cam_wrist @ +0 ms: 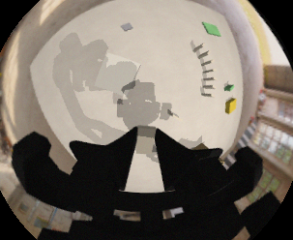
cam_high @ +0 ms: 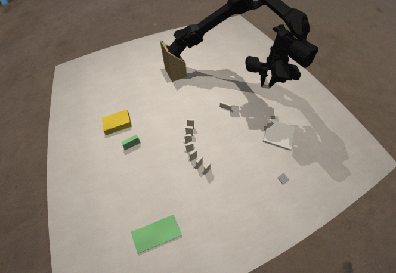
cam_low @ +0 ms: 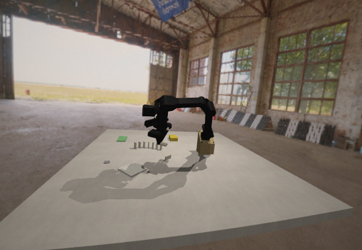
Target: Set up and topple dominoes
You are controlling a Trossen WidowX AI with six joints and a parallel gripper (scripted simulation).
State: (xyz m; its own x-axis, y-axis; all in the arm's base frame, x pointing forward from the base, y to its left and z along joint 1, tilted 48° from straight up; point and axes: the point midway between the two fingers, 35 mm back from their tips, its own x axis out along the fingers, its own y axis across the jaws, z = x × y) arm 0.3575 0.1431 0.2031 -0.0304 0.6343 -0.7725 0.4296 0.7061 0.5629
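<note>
My gripper tip is 130 mm short of the white tile, 20 mm to the right of it and 140 mm above it. The rest, counted from my gripper tip: small green block (40 mm behind, 520 mm to the right, 120 mm below); then yellow block (160 mm behind, 560 mm to the right, 130 mm below); then small grey tile (290 mm ahead, 60 mm to the right, 140 mm below).
</note>
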